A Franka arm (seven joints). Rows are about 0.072 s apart.
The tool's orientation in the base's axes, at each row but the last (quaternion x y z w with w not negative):
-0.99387, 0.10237, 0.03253, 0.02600
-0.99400, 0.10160, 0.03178, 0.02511
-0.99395, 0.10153, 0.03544, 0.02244
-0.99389, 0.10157, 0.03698, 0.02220
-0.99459, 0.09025, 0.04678, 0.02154
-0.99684, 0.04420, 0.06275, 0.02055
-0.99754, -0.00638, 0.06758, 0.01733
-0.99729, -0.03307, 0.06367, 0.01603
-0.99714, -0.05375, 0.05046, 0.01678
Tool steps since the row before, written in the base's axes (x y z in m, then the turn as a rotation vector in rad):
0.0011, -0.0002, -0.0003, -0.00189, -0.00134, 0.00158
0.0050, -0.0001, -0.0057, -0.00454, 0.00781, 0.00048
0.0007, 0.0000, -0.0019, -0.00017, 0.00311, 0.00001
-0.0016, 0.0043, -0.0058, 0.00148, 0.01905, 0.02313
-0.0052, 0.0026, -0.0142, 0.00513, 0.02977, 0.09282
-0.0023, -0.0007, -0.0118, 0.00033, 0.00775, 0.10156
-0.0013, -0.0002, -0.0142, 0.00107, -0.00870, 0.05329
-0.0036, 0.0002, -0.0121, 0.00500, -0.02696, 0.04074
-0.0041, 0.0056, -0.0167, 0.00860, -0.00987, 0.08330
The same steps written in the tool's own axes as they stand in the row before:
0.0011, 0.0000, 0.0002, -0.00169, 0.00163, -0.00154
0.0053, -0.0007, 0.0054, -0.00603, -0.00674, 0.00023
0.0008, -0.0001, 0.0018, -0.00079, -0.00301, 0.00016
-0.0020, -0.0037, 0.0061, -0.00417, -0.01979, -0.02216
-0.0042, -0.0011, 0.0147, -0.00926, -0.03338, -0.09126
-0.0007, 0.0013, 0.0119, -0.01323, -0.01134, -0.10035
0.0006, 0.0007, 0.0142, -0.00624, 0.00682, -0.05321
-0.0020, 0.0000, 0.0125, -0.00202, 0.02573, -0.04178
-0.0018, -0.0053, 0.0172, -0.00080, 0.00748, -0.08399

